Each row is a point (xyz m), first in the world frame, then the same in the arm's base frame.
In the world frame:
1: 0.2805 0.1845 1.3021
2: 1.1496 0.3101 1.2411
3: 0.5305 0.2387 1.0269
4: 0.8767 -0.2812 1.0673
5: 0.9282 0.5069 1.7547
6: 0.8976 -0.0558 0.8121
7: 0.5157 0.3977 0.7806
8: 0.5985 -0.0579 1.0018
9: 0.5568 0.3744 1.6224
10: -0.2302 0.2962 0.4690
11: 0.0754 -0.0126 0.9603
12: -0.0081 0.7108 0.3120
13: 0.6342 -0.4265 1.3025
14: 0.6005 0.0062 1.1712
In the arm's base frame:
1: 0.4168 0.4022 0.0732
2: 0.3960 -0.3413 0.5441
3: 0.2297 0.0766 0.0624
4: -0.1056 0.1066 0.5902
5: 0.9253 -0.0749 0.5653
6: -0.1497 -0.1292 0.3477
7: 0.1508 -0.0939 -0.1632
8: 0.0110 0.1719 0.2530
9: 0.7636 0.2215 0.3225
10: -0.1000 0.3965 -0.7635
11: 0.0445 0.5246 -0.1368
12: 0.0407 -0.0513 -0.9235
13: -0.0089 0.4587 0.6336
14: 0.1800 0.2038 0.3097

